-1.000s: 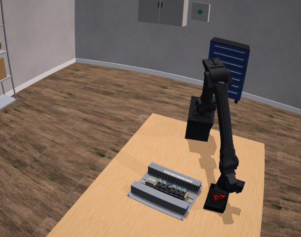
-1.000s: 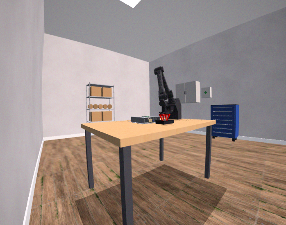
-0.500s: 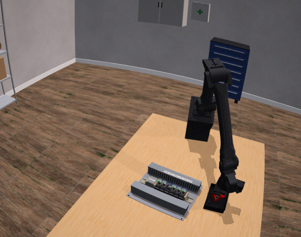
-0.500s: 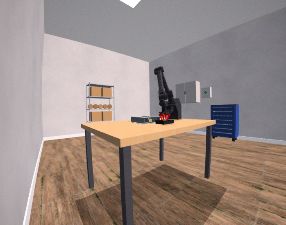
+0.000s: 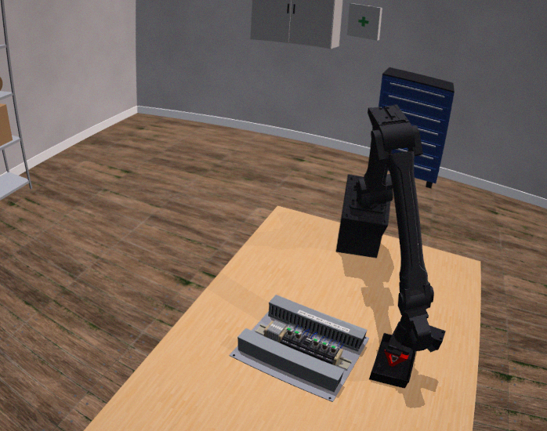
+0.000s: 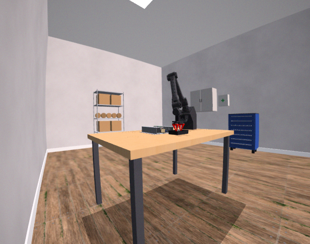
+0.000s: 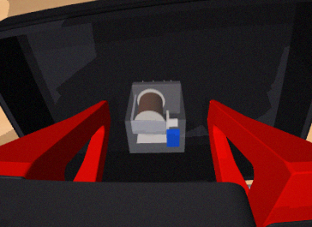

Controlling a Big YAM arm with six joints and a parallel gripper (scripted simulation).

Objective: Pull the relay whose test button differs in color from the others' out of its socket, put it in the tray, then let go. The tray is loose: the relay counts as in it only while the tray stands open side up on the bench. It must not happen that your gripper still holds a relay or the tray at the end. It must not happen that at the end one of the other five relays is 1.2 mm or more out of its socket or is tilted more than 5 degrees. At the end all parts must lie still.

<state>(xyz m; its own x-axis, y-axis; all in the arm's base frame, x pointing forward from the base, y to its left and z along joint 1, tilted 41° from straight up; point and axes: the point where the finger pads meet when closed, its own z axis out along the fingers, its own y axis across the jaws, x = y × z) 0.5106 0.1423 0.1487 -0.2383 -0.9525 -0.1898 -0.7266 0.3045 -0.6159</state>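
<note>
My hand is right at the relay. Also, from my hand: black tray (1 cm below).
</note>
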